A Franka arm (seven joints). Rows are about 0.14 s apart.
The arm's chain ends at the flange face. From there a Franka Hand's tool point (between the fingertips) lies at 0.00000 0.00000 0.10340 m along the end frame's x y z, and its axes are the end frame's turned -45 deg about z.
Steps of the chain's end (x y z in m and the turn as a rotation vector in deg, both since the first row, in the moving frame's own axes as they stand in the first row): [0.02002, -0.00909, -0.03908, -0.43, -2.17, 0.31]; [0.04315, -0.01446, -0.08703, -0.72, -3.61, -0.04]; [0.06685, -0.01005, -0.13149, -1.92, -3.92, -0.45]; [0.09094, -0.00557, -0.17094, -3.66, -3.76, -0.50]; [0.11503, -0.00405, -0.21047, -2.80, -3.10, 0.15]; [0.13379, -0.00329, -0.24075, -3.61, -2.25, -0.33]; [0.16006, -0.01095, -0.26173, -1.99, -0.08, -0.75]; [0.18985, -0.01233, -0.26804, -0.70, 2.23, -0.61]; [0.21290, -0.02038, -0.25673, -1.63, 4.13, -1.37]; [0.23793, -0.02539, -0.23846, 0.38, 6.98, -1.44]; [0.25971, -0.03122, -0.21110, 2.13, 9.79, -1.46]
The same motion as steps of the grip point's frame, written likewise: [0.01727, 0.00550, -0.03916, 1.23, -1.84, 0.31]; [0.03521, 0.01660, -0.08724, 2.04, -3.06, -0.04]; [0.04692, 0.03764, -0.13179, 1.41, -4.13, -0.45]; [0.05879, 0.06028, -0.17137, 0.07, -5.25, -0.50]; [0.07668, 0.07808, -0.21074, 0.21, -4.17, 0.15]; [0.08946, 0.09403, -0.24103, -0.96, -4.14, -0.33]; [0.11830, 0.10789, -0.26179, -1.35, -1.46, -0.75]; [0.14493, 0.12925, -0.26813, -2.07, 1.08, -0.61]; [0.16823, 0.14344, -0.25704, -4.07, 1.77, -1.37]; [0.19567, 0.15857, -0.23923, -4.67, 5.20, -1.44]; [0.22097, 0.17110, -0.21268, -5.42, 8.43, -1.46]
